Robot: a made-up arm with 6 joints. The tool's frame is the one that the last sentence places.
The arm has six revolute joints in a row. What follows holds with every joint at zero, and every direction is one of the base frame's.
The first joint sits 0.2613 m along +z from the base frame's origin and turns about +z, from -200 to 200 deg.
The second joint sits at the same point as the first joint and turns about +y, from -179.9 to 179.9 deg.
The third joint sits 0.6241 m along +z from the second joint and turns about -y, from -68 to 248 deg.
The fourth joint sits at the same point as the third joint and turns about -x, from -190 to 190 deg.
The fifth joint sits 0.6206 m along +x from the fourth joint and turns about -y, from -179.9 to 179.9 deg.
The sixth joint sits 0.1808 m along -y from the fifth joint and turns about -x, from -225 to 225 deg.
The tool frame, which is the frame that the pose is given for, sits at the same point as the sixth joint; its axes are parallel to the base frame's.
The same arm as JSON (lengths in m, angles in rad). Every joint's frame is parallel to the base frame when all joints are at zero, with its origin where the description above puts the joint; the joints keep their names.
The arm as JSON. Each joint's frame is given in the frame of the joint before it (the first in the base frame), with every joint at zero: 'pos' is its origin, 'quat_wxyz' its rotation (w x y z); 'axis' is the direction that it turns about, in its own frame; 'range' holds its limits. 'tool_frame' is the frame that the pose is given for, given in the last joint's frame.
{"length_unit": "m", "angle_unit": "rad", "joints": [{"joint": "joint 1", "pos": [0.0, 0.0, 0.2613], "quat_wxyz": [1.0, 0.0, 0.0, 0.0], "axis": [0.0, 0.0, 1.0], "range": [-3.4907, 3.4907]}, {"joint": "joint 2", "pos": [0.0, 0.0, 0.0], "quat_wxyz": [1.0, 0.0, 0.0, 0.0], "axis": [0.0, 1.0, 0.0], "range": [-3.1398, 3.1398]}, {"joint": "joint 3", "pos": [0.0, 0.0, 0.6241], "quat_wxyz": [1.0, 0.0, 0.0, 0.0], "axis": [0.0, -1.0, 0.0], "range": [-1.1868, 4.3284]}, {"joint": "joint 4", "pos": [0.0, 0.0, 0.0], "quat_wxyz": [1.0, 0.0, 0.0, 0.0], "axis": [-1.0, 0.0, 0.0], "range": [-3.3161, 3.3161]}, {"joint": "joint 5", "pos": [0.6206, 0.0, 0.0], "quat_wxyz": [1.0, 0.0, 0.0, 0.0], "axis": [0.0, -1.0, 0.0], "range": [-3.1398, 3.1398]}, {"joint": "joint 6", "pos": [0.0, -0.1808, 0.0], "quat_wxyz": [1.0, 0.0, 0.0, 0.0], "axis": [-1.0, 0.0, 0.0], "range": [-3.927, 3.927]}], "tool_frame": {"pos": [0.0, 0.0, 0.0], "quat_wxyz": [1.0, 0.0, 0.0, 0.0]}}
